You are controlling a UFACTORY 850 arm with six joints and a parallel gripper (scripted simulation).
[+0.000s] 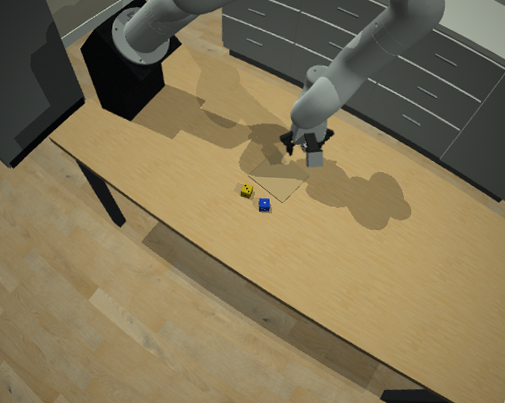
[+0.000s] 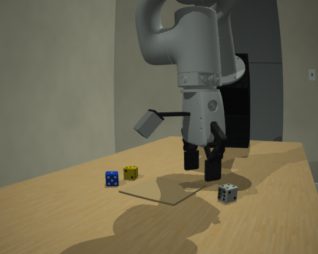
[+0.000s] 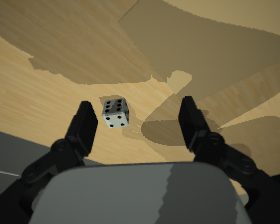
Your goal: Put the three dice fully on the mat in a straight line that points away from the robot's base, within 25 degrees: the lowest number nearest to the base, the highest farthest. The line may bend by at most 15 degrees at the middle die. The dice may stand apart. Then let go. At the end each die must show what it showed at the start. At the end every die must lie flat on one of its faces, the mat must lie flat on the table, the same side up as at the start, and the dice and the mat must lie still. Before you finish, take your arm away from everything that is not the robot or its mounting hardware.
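Now: the white die 5 cm to the left of my hand, 5 cm below it and 1 cm behind it. Round my hand: tan mat: 9 cm to the right, 6 cm below, 3 cm behind; then blue die: 22 cm to the right, 5 cm below, 1 cm behind; then yellow die: 21 cm to the right, 7 cm behind, 5 cm below.
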